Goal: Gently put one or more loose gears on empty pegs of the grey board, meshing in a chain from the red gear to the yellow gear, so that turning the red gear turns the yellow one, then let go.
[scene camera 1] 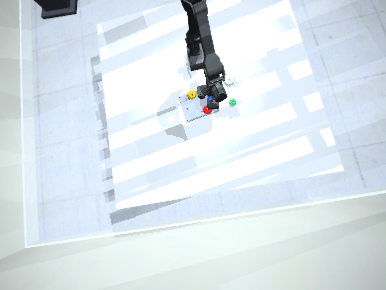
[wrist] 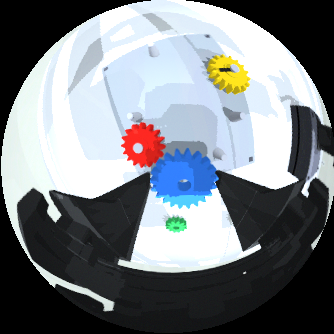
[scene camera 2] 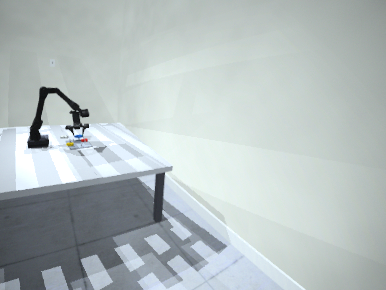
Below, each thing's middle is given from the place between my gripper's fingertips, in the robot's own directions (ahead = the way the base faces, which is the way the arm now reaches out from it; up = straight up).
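Labels:
My hand is 3 cm to the left of the red gear [wrist: 143, 134] and 5 cm short of it, and 2 cm above it. Counted from my hand, the blue gear [wrist: 199, 172] is 1 cm to the left. The yellow gear [wrist: 219, 66] sits 12 cm to the right of my hand and 6 cm behind it, 2 cm below it, whereas the grey board [wrist: 172, 91] is 8 cm to the right of my hand and 4 cm below.

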